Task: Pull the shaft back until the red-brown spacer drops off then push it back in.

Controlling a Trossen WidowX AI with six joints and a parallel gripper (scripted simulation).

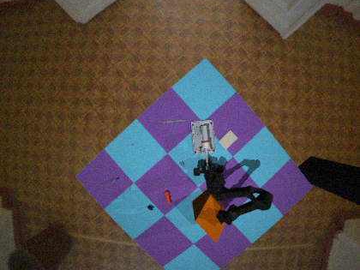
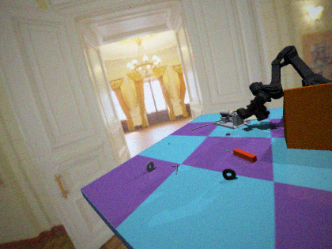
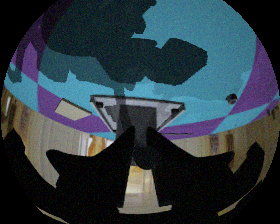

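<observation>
My gripper tip is 4 cm short of the thin shaft, 2 cm to the left of it and 2 cm below it. Also, from my gripper tip: card (1 cm ahead, 20 cm to the right, 5 cm below).
</observation>
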